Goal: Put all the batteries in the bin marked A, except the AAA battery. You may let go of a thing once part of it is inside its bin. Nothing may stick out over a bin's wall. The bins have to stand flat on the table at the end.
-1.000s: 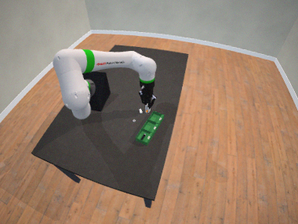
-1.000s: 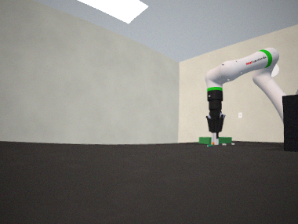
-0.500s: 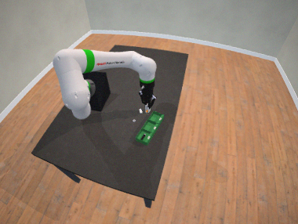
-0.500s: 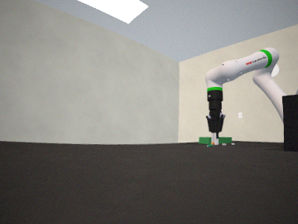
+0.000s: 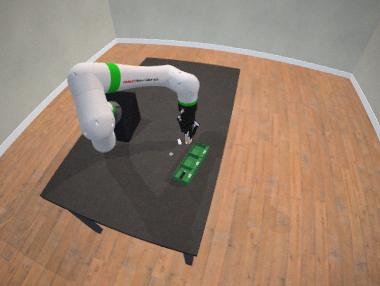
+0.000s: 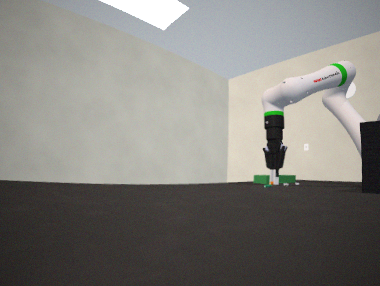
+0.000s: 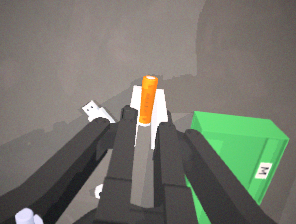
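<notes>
Right now the black battery is 23 cm to the right of my hand, 5 cm ahead of it and 2 cm below it. The rest, counted from my hand: white battery 5 cm behind, 3 cm below, 2 cm to the right; orange battery 3 cm below; white nut 12 cm to the right, 6 cm behind, 3 cm below.
</notes>
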